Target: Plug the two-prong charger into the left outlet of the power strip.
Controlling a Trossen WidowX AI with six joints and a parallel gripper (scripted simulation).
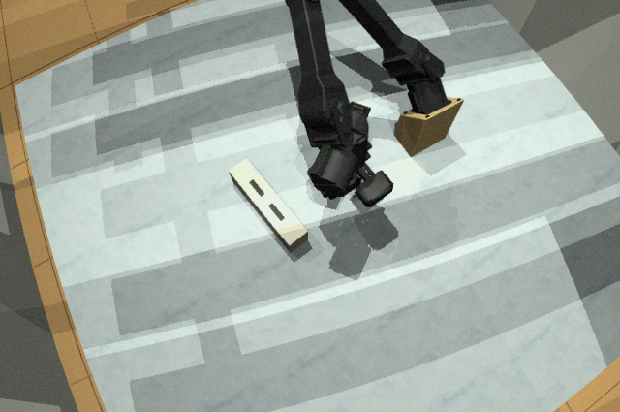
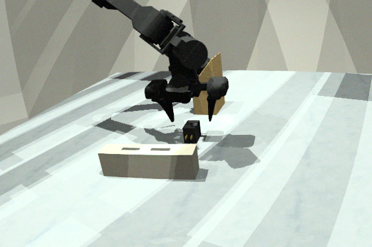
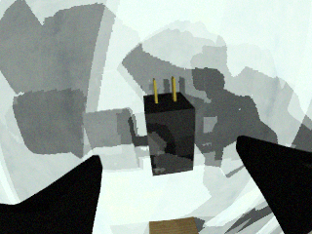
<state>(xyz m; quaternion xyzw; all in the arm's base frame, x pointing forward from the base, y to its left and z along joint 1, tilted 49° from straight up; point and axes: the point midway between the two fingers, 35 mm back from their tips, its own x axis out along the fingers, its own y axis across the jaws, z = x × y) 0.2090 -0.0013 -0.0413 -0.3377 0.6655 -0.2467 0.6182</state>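
Now: gripper tip 20 mm short of the black two-prong charger and 30 mm above it.
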